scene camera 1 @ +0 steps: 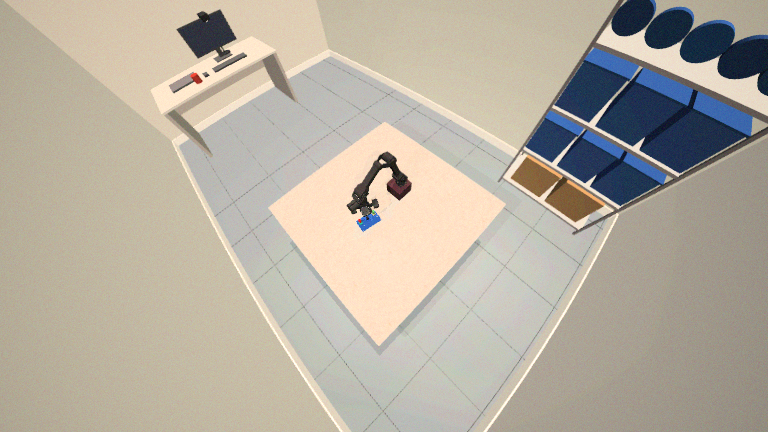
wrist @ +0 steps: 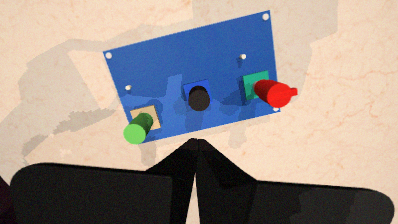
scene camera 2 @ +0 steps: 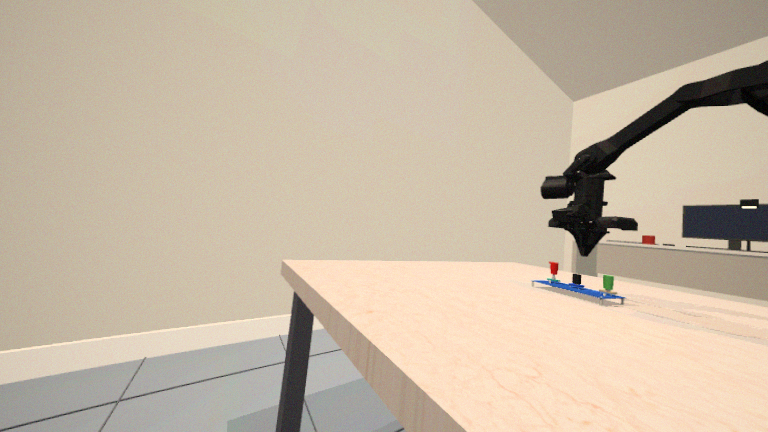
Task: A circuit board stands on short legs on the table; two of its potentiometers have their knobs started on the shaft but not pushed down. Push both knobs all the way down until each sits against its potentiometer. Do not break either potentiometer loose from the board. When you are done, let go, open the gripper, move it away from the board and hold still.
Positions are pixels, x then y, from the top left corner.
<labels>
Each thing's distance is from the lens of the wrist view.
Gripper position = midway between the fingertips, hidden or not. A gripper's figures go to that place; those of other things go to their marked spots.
my gripper [wrist: 196, 145]: 11 cm
red knob [wrist: 277, 94]: 14 cm
</labels>
